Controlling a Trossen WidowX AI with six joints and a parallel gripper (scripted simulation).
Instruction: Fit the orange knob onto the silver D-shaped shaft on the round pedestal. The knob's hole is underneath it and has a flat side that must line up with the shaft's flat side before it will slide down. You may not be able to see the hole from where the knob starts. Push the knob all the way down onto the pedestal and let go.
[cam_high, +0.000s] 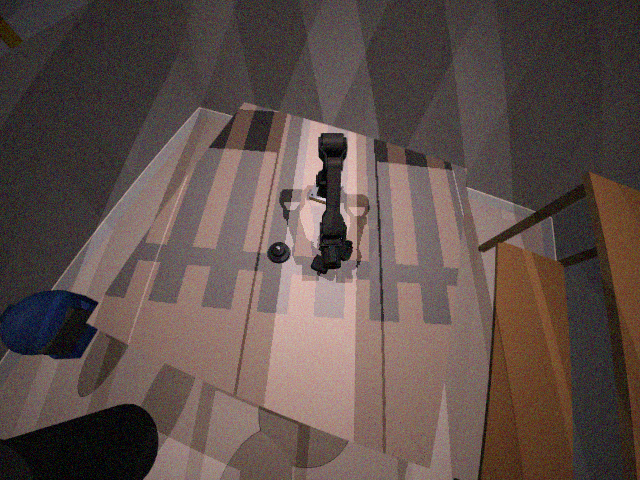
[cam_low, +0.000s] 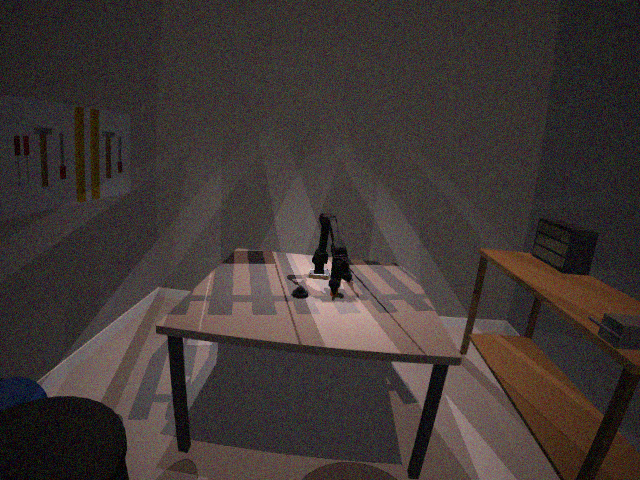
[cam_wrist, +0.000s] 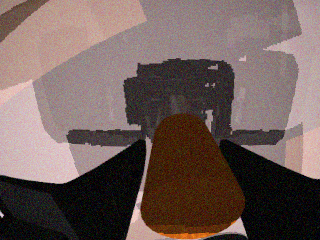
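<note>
Now: gripper tip 30 mm below the orange knob. From my gripper tip the other things lie so: round dark pedestal 30 mm ahead, 190 mm to the right, 20 mm above.
</note>
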